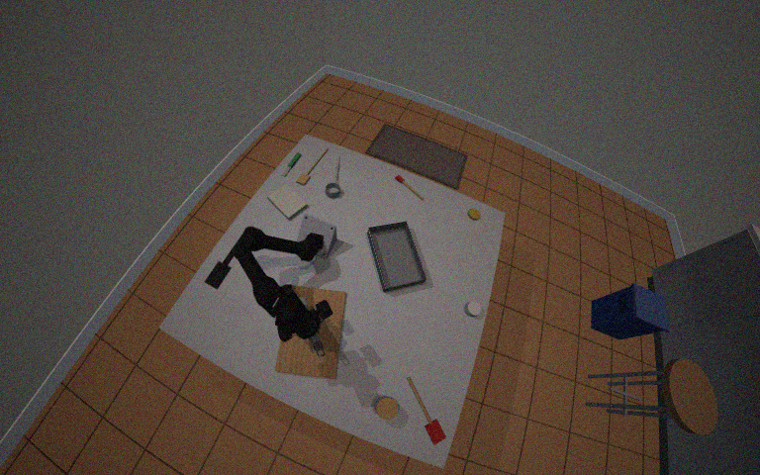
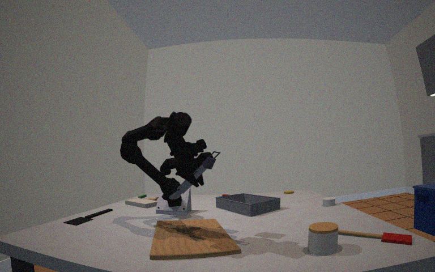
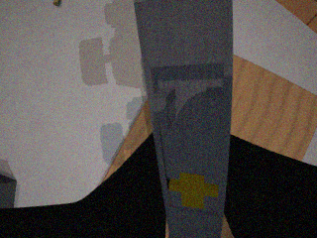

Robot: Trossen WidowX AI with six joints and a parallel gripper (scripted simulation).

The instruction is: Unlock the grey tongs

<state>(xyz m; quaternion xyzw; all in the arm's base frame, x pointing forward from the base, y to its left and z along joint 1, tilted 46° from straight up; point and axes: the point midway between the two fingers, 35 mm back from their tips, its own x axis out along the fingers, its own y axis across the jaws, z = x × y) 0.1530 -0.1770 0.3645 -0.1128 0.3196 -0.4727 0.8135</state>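
Now: gripper tip 20 mm past the yellow lock, 10 mm to the right of it and 30 mm below it. Also, from my gripper tip: red spatula (490 mm ahead, 180 mm to the right, 170 mm below); then roasting tin (210 mm ahead, 450 mm to the left, 150 mm below); then wooden board (40 mm behind, 30 mm to the left, 170 mm below).
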